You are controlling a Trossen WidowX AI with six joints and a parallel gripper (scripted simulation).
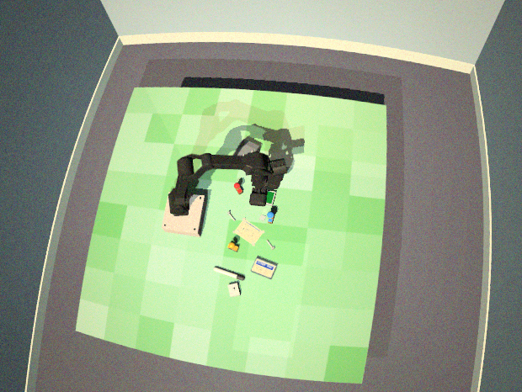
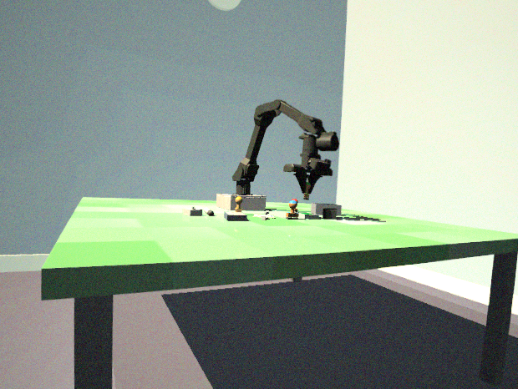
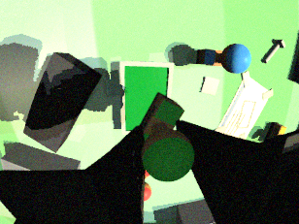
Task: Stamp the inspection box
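Now: the cream card 140 mm to the right of my gripper tip, 90 mm below it and 70 mm behind it. Also, from my gripper tip: green ink pad (80 mm below); then blue stamp (90 mm to the right, 70 mm below, 30 mm ahead); then green-knobbed stamp (right at my gripper tip).
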